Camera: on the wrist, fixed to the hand. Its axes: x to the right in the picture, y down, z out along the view.
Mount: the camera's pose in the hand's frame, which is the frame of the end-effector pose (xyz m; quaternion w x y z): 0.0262 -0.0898 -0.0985 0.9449 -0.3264 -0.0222 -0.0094
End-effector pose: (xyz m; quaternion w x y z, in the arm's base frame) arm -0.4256 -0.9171 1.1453 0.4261 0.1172 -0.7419 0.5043
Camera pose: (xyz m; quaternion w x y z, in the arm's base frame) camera -0.3367 -0.8685 1.2358 0.4291 -0.0102 -0.8740 0.2278
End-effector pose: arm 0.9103 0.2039 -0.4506 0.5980 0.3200 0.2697 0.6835
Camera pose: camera 0.8913 0.2437 -0.5791 0.6820 0.1198 0.0215 0.7212
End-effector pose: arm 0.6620 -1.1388 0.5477 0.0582 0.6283 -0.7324 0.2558
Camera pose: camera 0.7187 -1.1252 0.6704 0.2462 0.5873 -0.7709 -0.0118
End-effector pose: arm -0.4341 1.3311 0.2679 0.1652 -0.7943 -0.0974 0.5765
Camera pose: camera -0.3292 1.4086 0.3061 0.0999 0.7907 0.2913 -0.5290
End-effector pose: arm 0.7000 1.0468 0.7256 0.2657 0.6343 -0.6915 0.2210
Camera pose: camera 0.7965 1.0814 0.8147 0.4448 0.5241 -0.7255 -0.0335
